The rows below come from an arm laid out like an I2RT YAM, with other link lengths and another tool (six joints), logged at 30 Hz.
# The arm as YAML. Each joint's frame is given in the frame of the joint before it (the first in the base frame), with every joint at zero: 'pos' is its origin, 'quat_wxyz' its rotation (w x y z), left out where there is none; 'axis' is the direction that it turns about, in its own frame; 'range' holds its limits. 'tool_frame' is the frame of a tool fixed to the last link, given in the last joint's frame.
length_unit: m
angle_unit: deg
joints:
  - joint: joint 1
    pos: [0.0, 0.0, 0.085]
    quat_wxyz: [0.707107, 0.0, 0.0, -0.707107]
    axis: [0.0, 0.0, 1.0]
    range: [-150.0, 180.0]
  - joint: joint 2
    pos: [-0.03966, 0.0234, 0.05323]
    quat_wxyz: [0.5, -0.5, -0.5, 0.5]
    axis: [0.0, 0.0, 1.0]
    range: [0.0, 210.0]
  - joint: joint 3
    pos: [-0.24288, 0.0, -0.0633]
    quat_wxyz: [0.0, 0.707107, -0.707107, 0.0]
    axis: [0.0, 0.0, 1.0]
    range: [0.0, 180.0]
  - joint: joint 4
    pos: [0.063, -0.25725, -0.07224]
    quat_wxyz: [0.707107, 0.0, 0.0, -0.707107]
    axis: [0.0, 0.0, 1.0]
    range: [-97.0, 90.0]
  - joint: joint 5
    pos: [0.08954, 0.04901, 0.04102]
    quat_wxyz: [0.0, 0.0, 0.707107, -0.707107]
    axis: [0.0, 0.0, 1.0]
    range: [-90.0, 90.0]
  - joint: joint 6
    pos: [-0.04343, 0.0, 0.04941]
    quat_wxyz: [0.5, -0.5, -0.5, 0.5]
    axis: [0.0, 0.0, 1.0]
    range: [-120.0, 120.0]
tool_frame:
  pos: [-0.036, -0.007, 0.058]
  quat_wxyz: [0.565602, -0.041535, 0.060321, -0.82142]
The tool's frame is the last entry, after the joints.
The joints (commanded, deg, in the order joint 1, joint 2, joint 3, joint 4, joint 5, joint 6), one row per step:
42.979 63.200 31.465 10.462 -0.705 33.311
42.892 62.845 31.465 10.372 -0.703 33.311
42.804 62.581 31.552 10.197 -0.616 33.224
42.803 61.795 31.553 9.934 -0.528 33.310
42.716 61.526 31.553 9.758 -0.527 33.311
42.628 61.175 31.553 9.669 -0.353 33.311
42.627 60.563 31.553 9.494 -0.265 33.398
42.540 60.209 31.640 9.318 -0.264 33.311
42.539 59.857 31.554 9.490 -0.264 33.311
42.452 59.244 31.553 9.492 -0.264 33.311
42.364 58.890 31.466 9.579 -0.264 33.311
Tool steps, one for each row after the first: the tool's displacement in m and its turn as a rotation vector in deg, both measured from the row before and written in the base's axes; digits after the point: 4 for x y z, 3 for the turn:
0.0000 -0.0007 0.0017 0.180 -0.195 -0.089
0.0003 -0.0007 0.0016 0.038 -0.206 -0.138
-0.0007 -0.0008 0.0035 0.392 -0.350 -0.114
0.0000 -0.0007 0.0009 0.064 -0.068 -0.088
0.0002 -0.0010 0.0017 0.134 -0.233 -0.251
-0.0006 -0.0007 0.0027 0.334 -0.286 -0.113
0.0001 -0.0007 0.0021 0.119 -0.251 -0.059
-0.0002 -0.0002 0.0018 0.296 -0.323 -0.001
-0.0001 -0.0008 0.0033 0.415 -0.453 -0.087
0.0000 -0.0007 0.0015 0.239 -0.261 -0.088

